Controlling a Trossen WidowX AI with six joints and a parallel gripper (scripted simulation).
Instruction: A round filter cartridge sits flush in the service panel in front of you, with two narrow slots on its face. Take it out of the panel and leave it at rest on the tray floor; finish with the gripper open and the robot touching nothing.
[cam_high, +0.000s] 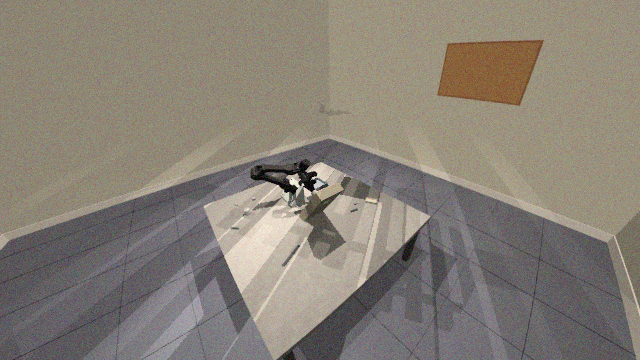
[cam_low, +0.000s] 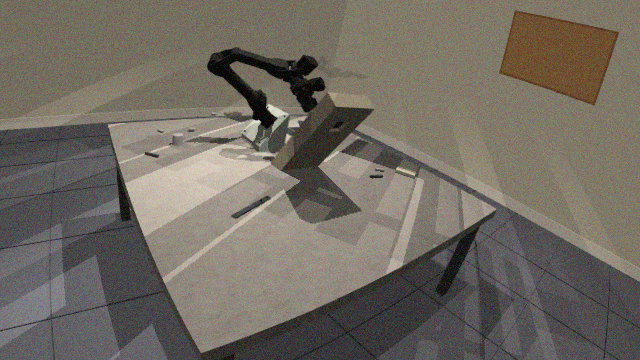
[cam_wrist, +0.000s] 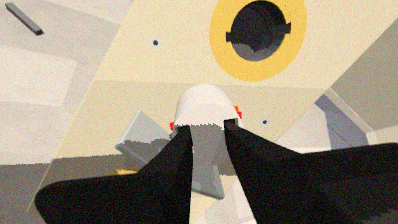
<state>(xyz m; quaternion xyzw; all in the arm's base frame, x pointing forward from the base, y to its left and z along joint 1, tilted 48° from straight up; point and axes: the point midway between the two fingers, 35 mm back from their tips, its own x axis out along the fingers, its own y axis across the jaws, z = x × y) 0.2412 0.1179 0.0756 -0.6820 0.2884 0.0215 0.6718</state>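
The round filter cartridge is 1 cm ahead of my gripper tip and 1 cm below it. Round my gripper tip: dark tray: 36 cm behind, 25 cm to the left, 21 cm below; then tan service panel: 5 cm ahead, 5 cm below.
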